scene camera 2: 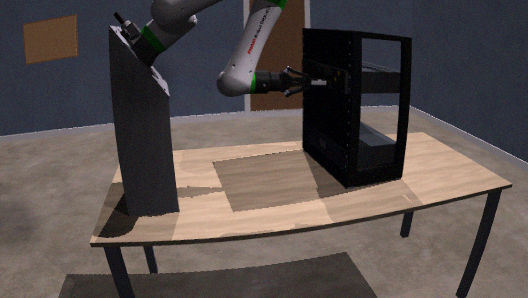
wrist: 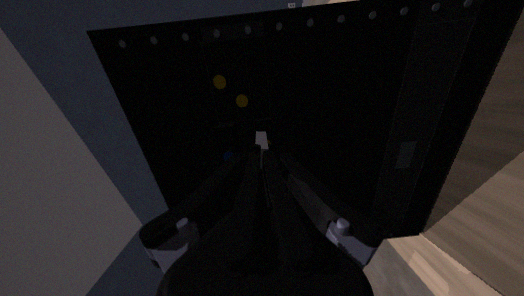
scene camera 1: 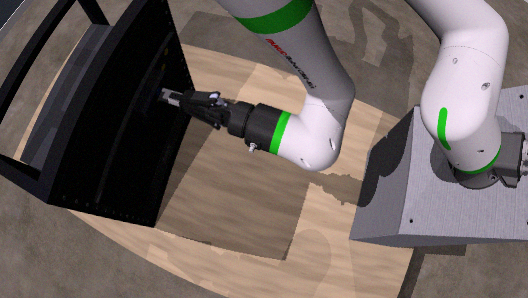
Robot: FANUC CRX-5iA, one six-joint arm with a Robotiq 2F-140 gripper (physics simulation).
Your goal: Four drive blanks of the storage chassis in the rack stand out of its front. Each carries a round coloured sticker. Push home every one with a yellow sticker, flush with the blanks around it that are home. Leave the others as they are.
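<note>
The black rack [scene camera 1: 44, 192] [scene camera 2: 354, 115] [wrist: 295, 25] holds the storage chassis, whose dark front barely shows its blanks. In the wrist view, one yellow sticker [wrist: 219, 82] and a second yellow sticker [wrist: 242, 101] lie up and left of the fingertips. A blue sticker [wrist: 228, 156] is dim, left of the fingers. A small yellow-orange patch [wrist: 269, 143] shows at the right edge of the fingertips, mostly hidden. My gripper [scene camera 1: 167, 96] [scene camera 2: 320, 82] [wrist: 260, 139] is shut and empty, its tips close to the chassis front; contact cannot be told. How far each blank stands out is too dark to tell.
The rack stands on a wooden table [scene camera 1: 250, 215] [scene camera 2: 270, 227]. The arm's grey pedestal [scene camera 1: 450, 215] [scene camera 2: 142, 145] stands opposite its front. Lower in the rack is a unit with a pale label [wrist: 406, 155]. A row of holes runs along the rack's side rail.
</note>
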